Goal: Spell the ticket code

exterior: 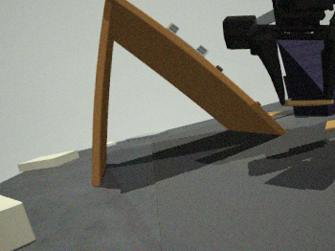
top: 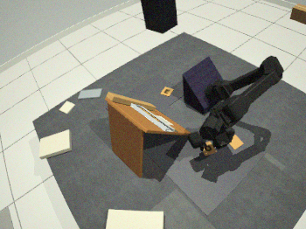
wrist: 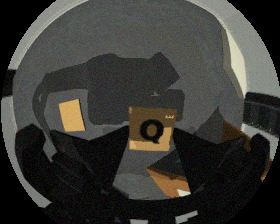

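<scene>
The white ticket is 2 cm ahead of my gripper tip, 23 cm to the right of it and 4 cm above it. From my gripper tip the other things lie so: cream block 45 cm ahead, 61 cm to the right, 4 cm below; then small cream card 26 cm ahead, 81 cm to the right, 5 cm below; then grey card 10 cm ahead, 78 cm to the right, 5 cm below.
</scene>
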